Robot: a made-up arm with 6 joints. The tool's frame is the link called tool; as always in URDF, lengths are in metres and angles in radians. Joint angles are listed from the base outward.
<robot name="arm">
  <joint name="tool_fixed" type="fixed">
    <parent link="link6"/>
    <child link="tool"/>
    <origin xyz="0 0 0" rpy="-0.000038 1.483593 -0.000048"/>
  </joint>
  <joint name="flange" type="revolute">
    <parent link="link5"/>
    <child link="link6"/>
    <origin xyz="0.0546 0 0.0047" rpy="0 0 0"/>
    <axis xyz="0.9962 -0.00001 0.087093"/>
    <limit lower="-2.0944" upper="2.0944"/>
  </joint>
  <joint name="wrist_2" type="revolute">
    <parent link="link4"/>
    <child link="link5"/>
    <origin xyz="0 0 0" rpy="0 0 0"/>
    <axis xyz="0.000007 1 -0.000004"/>
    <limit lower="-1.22" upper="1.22"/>
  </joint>
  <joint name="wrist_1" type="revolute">
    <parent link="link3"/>
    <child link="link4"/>
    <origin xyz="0.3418 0 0.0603" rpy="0 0 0"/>
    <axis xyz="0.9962 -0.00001 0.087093"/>
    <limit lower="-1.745" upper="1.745"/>
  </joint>
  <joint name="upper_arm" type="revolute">
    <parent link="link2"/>
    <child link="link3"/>
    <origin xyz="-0.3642 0 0.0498" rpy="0 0 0"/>
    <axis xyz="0.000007 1 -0.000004"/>
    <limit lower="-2.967" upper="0"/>
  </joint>
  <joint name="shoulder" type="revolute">
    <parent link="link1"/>
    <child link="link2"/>
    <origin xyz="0 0 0" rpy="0 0 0"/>
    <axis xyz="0.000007 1 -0.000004"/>
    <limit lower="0" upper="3.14"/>
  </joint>
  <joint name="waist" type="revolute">
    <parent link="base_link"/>
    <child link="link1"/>
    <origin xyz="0 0 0.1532" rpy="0 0 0"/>
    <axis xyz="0 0 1"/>
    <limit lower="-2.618" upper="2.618"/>
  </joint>
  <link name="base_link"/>
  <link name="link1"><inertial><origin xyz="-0.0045 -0.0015 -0.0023"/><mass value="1.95"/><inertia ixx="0.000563" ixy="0" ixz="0" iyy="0.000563" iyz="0" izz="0.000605"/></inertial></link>
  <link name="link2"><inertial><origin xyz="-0.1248 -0.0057 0.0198"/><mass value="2.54"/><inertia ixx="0.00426" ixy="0" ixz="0.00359" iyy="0.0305" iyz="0" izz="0.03"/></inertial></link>
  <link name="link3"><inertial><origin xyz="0.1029 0.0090 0.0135"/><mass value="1.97"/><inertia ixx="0.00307" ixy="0" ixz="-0.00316" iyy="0.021" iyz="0" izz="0.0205"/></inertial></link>
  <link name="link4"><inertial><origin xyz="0.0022 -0.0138 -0.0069"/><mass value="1.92"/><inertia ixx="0.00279" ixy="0" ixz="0.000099" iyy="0.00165" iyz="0" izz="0.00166"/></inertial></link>
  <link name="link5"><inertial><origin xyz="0.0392 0.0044 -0.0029"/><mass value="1.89"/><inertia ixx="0.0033" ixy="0" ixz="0.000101" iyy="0.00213" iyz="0" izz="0.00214"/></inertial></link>
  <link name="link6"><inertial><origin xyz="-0.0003 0.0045 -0.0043"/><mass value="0.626"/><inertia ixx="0.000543" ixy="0" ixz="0.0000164" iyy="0.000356" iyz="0" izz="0.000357"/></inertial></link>
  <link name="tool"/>
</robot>
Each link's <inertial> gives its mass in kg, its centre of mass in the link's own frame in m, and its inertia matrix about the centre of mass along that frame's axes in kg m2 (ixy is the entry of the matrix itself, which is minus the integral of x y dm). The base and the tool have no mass. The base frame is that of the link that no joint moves.
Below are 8 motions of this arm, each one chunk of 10 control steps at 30 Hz.
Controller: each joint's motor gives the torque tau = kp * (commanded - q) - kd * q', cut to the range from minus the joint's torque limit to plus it. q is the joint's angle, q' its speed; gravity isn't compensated. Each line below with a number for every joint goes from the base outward.
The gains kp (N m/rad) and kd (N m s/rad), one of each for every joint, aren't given. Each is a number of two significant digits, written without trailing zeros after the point. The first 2 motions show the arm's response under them.
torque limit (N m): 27 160 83 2.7 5.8 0.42
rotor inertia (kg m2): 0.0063 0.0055 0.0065 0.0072 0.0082 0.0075
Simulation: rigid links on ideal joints. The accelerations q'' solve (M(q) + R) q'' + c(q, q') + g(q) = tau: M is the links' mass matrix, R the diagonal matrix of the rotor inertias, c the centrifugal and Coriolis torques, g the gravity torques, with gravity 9.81 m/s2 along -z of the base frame. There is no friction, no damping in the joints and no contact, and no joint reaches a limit. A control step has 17 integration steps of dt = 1/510 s. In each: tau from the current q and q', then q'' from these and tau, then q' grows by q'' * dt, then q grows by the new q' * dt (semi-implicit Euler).
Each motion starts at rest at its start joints. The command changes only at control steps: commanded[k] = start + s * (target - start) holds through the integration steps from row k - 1 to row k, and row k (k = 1, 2, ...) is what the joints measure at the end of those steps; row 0 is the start. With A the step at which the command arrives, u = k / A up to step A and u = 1 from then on. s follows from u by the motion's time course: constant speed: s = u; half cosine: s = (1 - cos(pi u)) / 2; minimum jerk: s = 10 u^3 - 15 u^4 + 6 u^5; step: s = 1 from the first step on.
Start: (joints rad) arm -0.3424 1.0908 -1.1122 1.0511 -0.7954 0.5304
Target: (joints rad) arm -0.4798 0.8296 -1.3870 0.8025 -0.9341 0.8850
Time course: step
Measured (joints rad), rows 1 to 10:
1: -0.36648 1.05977 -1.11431 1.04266 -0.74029 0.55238
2: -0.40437 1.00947 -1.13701 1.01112 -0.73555 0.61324
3: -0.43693 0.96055 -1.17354 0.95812 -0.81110 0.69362
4: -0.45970 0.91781 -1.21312 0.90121 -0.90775 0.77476
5: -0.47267 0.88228 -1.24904 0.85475 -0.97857 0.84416
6: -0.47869 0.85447 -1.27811 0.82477 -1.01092 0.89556
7: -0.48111 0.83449 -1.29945 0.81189 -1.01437 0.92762
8: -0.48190 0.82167 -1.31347 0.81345 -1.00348 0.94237
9: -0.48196 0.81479 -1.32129 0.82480 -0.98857 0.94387
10: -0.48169 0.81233 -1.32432 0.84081 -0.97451 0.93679
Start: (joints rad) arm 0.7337 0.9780 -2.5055 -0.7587 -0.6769 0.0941
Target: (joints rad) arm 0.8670 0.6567 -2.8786 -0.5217 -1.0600 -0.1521
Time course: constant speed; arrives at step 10
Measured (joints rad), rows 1 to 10:
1: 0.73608 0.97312 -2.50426 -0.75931 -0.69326 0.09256
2: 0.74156 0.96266 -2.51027 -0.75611 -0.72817 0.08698
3: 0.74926 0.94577 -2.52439 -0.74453 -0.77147 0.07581
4: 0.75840 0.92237 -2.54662 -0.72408 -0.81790 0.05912
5: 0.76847 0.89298 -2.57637 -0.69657 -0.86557 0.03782
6: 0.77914 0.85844 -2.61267 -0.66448 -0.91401 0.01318
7: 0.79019 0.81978 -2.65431 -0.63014 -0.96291 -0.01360
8: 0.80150 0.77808 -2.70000 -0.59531 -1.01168 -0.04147
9: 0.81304 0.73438 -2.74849 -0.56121 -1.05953 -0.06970
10: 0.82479 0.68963 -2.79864 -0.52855 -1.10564 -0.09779
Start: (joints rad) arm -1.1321 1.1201 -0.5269 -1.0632 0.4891 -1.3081
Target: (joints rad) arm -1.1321 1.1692 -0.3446 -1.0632 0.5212 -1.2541
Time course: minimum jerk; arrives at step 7
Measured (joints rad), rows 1 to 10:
1: -1.13212 1.12285 -0.51630 -1.05920 0.48428 -1.30781
2: -1.13174 1.12898 -0.49469 -1.03887 0.48248 -1.30608
3: -1.13130 1.13720 -0.46666 -1.01058 0.48644 -1.30121
4: -1.13105 1.14720 -0.43302 -0.98684 0.49348 -1.29230
5: -1.13103 1.15814 -0.39569 -0.97163 0.50151 -1.27993
6: -1.13126 1.16825 -0.35886 -0.96124 0.50960 -1.26594
7: -1.13173 1.17577 -0.32740 -0.95125 0.51690 -1.25258
8: -1.13233 1.18042 -0.30381 -0.94253 0.52181 -1.24158
9: -1.13283 1.18297 -0.28778 -0.93880 0.52301 -1.23380
10: -1.13307 1.18426 -0.27775 -0.94189 0.52073 -1.22942

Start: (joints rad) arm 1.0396 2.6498 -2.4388 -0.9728 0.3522 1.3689
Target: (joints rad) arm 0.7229 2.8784 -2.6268 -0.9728 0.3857 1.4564
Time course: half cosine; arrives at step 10
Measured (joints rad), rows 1 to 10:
1: 1.03942 2.65727 -2.43760 -0.97208 0.35259 1.36921
2: 1.03845 2.67525 -2.43312 -0.96415 0.35651 1.36959
3: 1.03560 2.70193 -2.42941 -0.94669 0.36370 1.37037
4: 1.02947 2.73547 -2.42885 -0.92316 0.37084 1.37268
5: 1.01873 2.77388 -2.43230 -0.89875 0.37621 1.37748
6: 1.00234 2.81495 -2.43942 -0.87768 0.38026 1.38510
7: 0.97964 2.85629 -2.44895 -0.86210 0.38445 1.39508
8: 0.95055 2.89545 -2.45914 -0.85222 0.39007 1.40633
9: 0.91565 2.93001 -2.46807 -0.84702 0.39777 1.41741
10: 0.87624 2.95778 -2.47398 -0.84510 0.40758 1.42684

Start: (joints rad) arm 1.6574 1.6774 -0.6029 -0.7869 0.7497 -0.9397
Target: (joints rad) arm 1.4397 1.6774 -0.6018 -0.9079 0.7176 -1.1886
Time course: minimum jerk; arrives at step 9
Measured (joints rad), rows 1 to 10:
1: 1.65690 1.68445 -0.59722 -0.78541 0.73658 -0.93976
2: 1.65439 1.69492 -0.58571 -0.77286 0.71092 -0.94154
3: 1.64718 1.70367 -0.57390 -0.75246 0.68988 -0.94792
4: 1.63201 1.70981 -0.56415 -0.73687 0.67810 -0.96216
5: 1.60704 1.71372 -0.55707 -0.73663 0.67273 -0.98663
6: 1.57334 1.71605 -0.55258 -0.75486 0.67040 -1.02143
7: 1.53496 1.71738 -0.55024 -0.78711 0.67011 -1.06363
8: 1.49768 1.71804 -0.54940 -0.82392 0.67264 -1.10776
9: 1.46682 1.71826 -0.54932 -0.85498 0.67804 -1.14753
10: 1.44512 1.71818 -0.54941 -0.87357 0.68376 -1.17838

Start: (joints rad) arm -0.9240 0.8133 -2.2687 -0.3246 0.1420 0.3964
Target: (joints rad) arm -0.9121 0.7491 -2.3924 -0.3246 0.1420 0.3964
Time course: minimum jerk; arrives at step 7
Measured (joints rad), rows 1 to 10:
1: -0.92413 0.80830 -2.26394 -0.32160 0.15718 0.39573
2: -0.92393 0.80139 -2.26417 -0.31629 0.18550 0.39393
3: -0.92290 0.79327 -2.27034 -0.31209 0.20673 0.39151
4: -0.92109 0.78338 -2.28267 -0.30951 0.21643 0.38894
5: -0.91878 0.77115 -2.30032 -0.30894 0.21528 0.38682
6: -0.91639 0.75671 -2.32122 -0.31136 0.20411 0.38581
7: -0.91435 0.74104 -2.34292 -0.31737 0.18465 0.38635
8: -0.91285 0.72560 -2.36380 -0.32592 0.16166 0.38839
9: -0.91194 0.71152 -2.38283 -0.33481 0.14072 0.39148
10: -0.91151 0.69952 -2.39933 -0.34210 0.12525 0.39500

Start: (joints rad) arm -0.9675 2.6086 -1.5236 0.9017 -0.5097 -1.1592
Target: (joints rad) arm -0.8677 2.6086 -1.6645 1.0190 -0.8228 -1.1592
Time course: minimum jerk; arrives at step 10
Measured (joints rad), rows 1 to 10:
1: -0.96744 2.61738 -1.52431 0.90119 -0.51015 -1.15877
2: -0.96726 2.63337 -1.51939 0.90385 -0.50482 -1.15820
3: -0.96632 2.65154 -1.51193 0.91559 -0.50021 -1.15864
4: -0.96359 2.66920 -1.50633 0.93767 -0.51086 -1.16032
5: -0.95823 2.68442 -1.50554 0.96793 -0.54421 -1.16287
6: -0.94992 2.69591 -1.51079 1.00233 -0.59622 -1.16561
7: -0.93896 2.70309 -1.52151 1.03569 -0.65505 -1.16789
8: -0.92608 2.70609 -1.53578 1.06245 -0.70723 -1.16914
9: -0.91227 2.70559 -1.55106 1.07811 -0.74288 -1.16909
10: -0.89845 2.70280 -1.56523 1.08117 -0.75912 -1.16781

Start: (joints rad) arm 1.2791 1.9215 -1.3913 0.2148 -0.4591 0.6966
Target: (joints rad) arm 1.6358 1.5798 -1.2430 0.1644 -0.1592 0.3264
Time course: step
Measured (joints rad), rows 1 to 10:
1: 1.28993 1.87005 -1.33103 0.21942 -0.33358 0.66438
2: 1.32521 1.80335 -1.27251 0.22486 -0.12641 0.58338
3: 1.38611 1.74924 -1.23435 0.20891 -0.00973 0.48612
4: 1.46280 1.71001 -1.21095 0.18216 0.00460 0.39551
5: 1.54208 1.68320 -1.19719 0.16414 -0.03152 0.32444
6: 1.61302 1.66509 -1.18860 0.16219 -0.06952 0.27817
7: 1.66884 1.65269 -1.18199 0.17200 -0.08680 0.25580
8: 1.70655 1.64429 -1.17574 0.18546 -0.08378 0.25227
9: 1.72629 1.63896 -1.16941 0.19619 -0.07119 0.26069
10: 1.73041 1.63603 -1.16323 0.20111 -0.05934 0.27454

